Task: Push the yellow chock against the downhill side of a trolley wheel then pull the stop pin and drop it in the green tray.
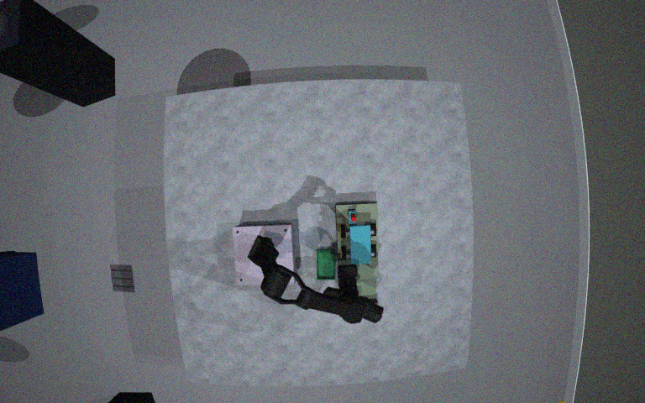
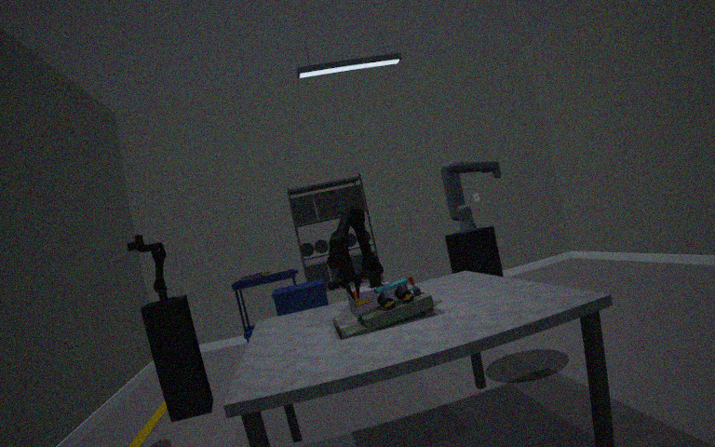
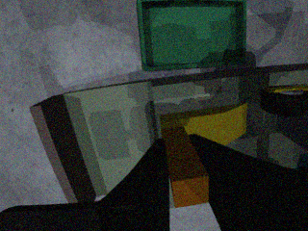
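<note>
The red-headed stop pin lies 60 mm ahead of my gripper tip, 240 mm to the left of it and 10 mm above it. Also, from my gripper tip: yellow chock: 10 mm ahead, 20 mm to the left, 10 mm below; ramp lip: 40 mm ahead, 110 mm to the right, 90 mm below; green tray: 60 mm behind, 60 mm to the left, 130 mm below.
</note>
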